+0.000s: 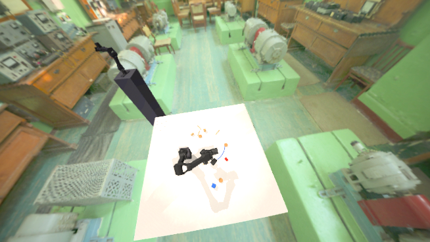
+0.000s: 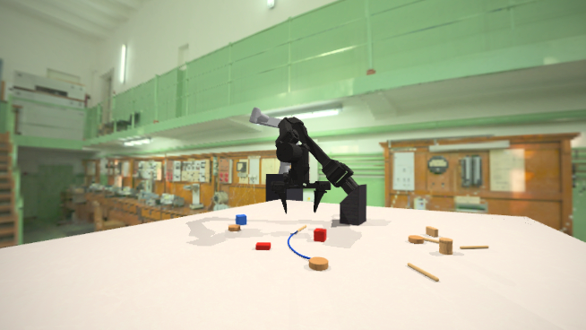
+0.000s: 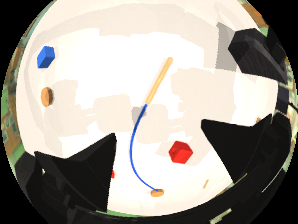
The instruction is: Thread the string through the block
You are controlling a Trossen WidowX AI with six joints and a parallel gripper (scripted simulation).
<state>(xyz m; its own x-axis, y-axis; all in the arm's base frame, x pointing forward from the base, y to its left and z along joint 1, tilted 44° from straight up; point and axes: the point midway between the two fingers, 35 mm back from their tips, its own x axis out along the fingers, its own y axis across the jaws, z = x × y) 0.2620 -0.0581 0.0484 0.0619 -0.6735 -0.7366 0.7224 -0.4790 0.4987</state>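
My gripper tip is now 30 mm past the thin wooden stick, 20 mm to the left of it and 60 mm above it. The rest, counted from my gripper tip: red cube (30 mm ahead, 90 mm to the left, 50 mm below); then flat red piece (180 mm ahead, 10 mm to the left, 60 mm below); then blue cube (40 mm ahead, 240 mm to the right, 50 mm below).
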